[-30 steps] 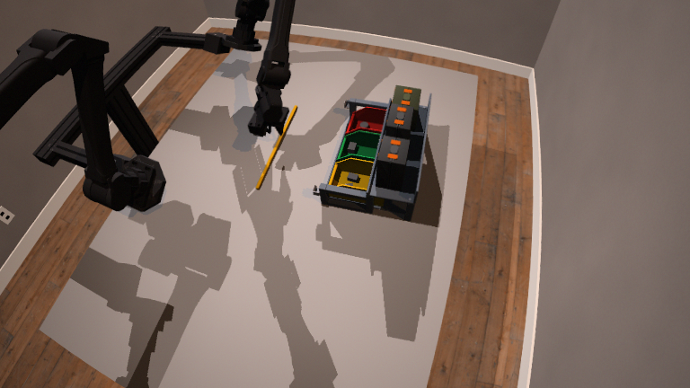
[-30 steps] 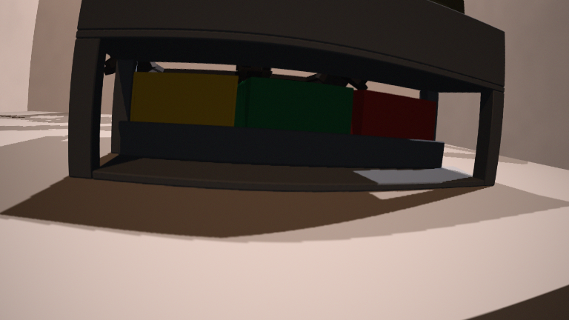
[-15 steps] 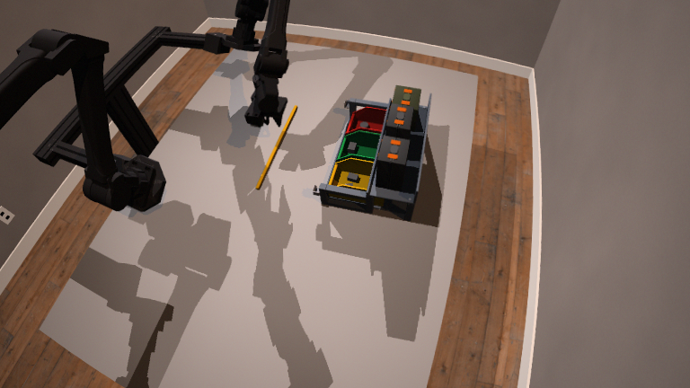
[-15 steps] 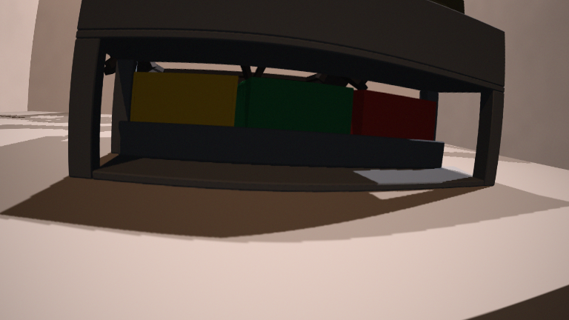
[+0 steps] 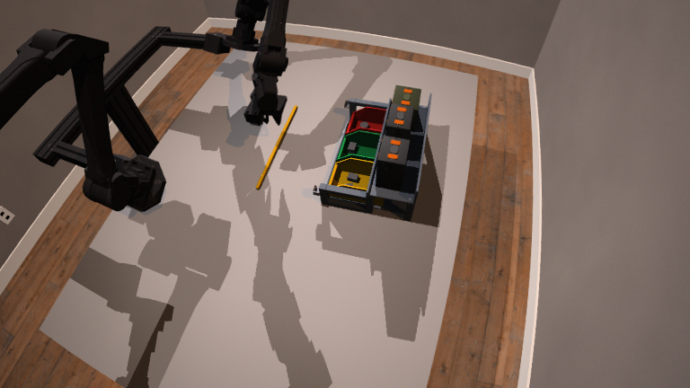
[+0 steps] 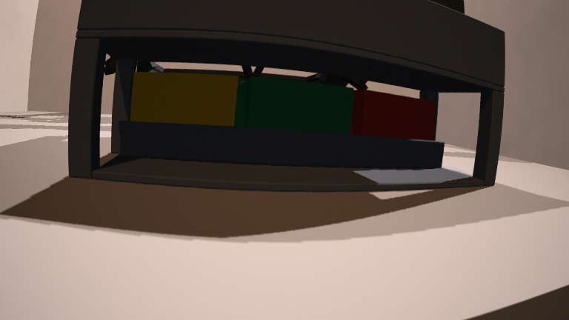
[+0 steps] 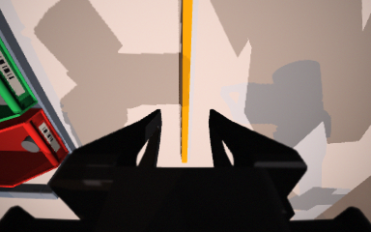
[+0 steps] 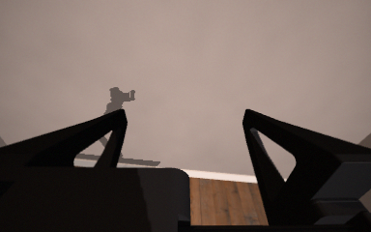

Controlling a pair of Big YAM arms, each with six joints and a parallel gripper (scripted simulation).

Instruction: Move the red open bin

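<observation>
Right now my left hand is 30 cm short of the red open bin, 12 cm to the right of it and 7 cm above it. From my left hand the other things lie so: grey shelf 33 cm ahead, 1 cm to the left, 4 cm below; green bin 31 cm ahead, 1 cm to the left, 7 cm below.
</observation>
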